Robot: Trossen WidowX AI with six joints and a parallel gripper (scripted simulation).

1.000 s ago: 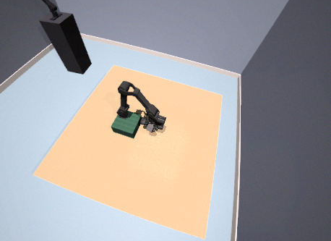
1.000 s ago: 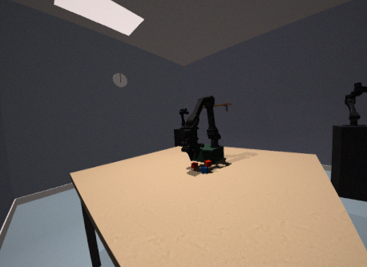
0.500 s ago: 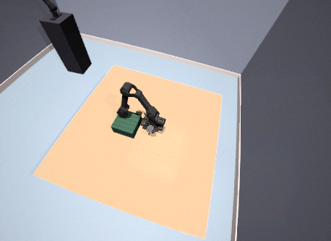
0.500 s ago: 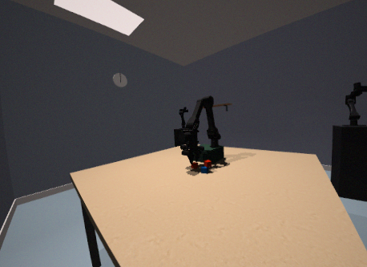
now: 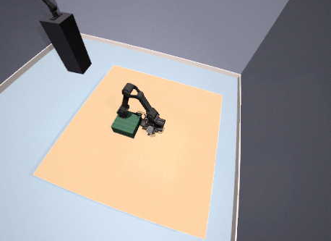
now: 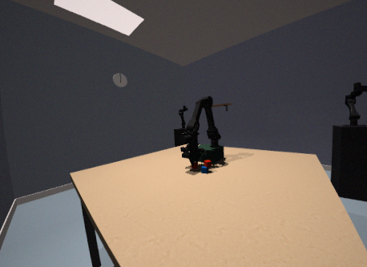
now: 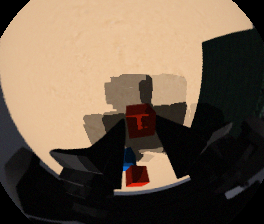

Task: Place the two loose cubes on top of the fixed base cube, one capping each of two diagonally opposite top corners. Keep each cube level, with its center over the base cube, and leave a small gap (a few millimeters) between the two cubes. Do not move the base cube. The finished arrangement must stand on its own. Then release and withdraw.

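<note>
Right now my gripper tip is 40 mm short of the blue cube and 100 mm to the right of it.
</note>
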